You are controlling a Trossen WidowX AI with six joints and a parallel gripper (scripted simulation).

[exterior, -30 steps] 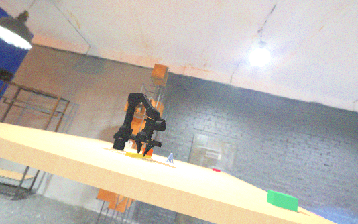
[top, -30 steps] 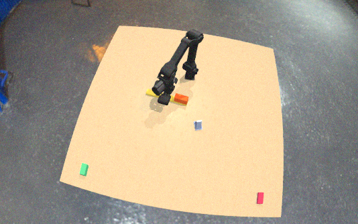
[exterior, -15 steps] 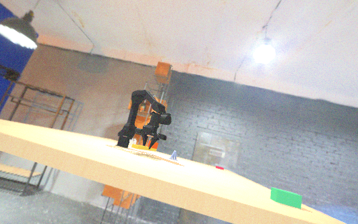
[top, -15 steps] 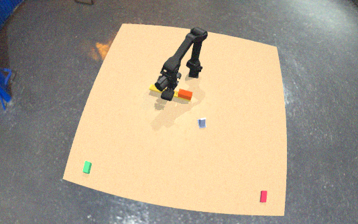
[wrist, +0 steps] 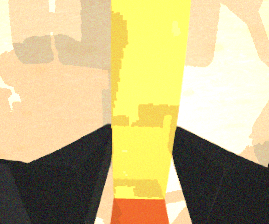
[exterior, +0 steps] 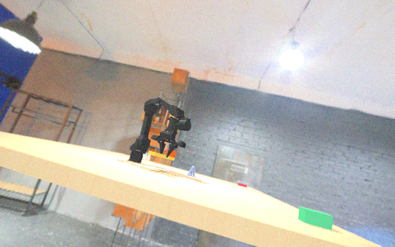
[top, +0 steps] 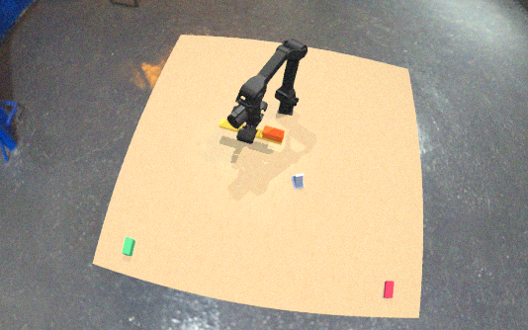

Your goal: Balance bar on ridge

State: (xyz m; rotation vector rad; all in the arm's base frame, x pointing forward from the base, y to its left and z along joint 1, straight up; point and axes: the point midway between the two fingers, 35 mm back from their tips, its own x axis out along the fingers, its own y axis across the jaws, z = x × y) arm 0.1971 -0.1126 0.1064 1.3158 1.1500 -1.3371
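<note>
Right now the blue ridge is 15 cm ahead of my gripper tip, 20 cm to the left of it and 4 cm below it. Round my gripper tip: pink block: 54 cm ahead, 61 cm to the left, 6 cm below; green block: 54 cm ahead, 39 cm to the right, 6 cm below.
</note>
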